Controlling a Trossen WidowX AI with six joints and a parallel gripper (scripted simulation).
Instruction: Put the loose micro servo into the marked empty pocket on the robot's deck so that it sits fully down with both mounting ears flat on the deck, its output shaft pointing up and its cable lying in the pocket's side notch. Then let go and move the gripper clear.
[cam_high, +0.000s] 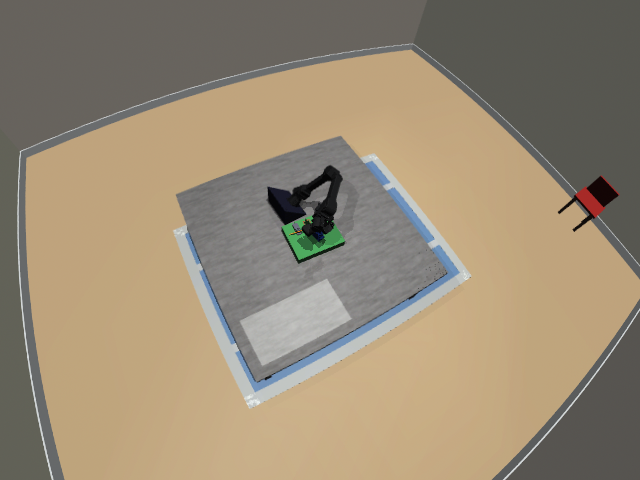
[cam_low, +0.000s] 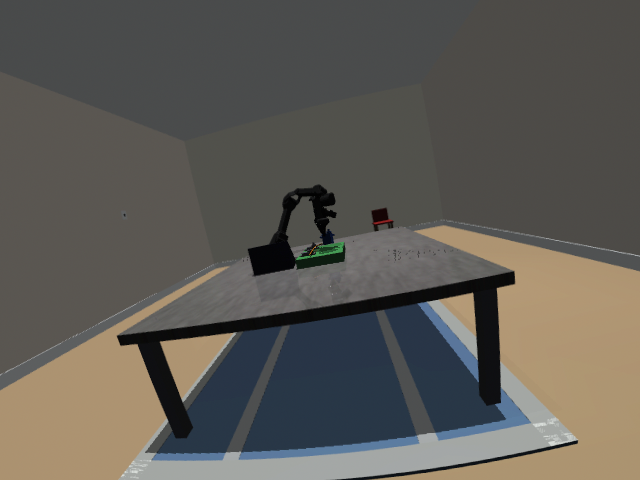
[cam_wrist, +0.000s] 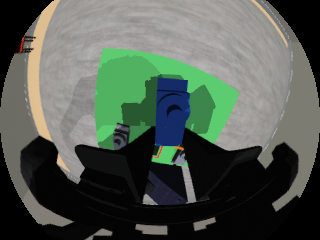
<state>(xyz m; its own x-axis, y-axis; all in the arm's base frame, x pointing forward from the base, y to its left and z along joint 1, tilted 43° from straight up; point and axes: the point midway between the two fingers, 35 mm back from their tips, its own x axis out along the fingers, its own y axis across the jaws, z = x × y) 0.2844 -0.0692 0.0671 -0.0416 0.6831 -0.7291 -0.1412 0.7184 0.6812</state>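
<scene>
Right now the green deck is 100 mm below my gripper tip and 10 mm ahead of it.
</scene>
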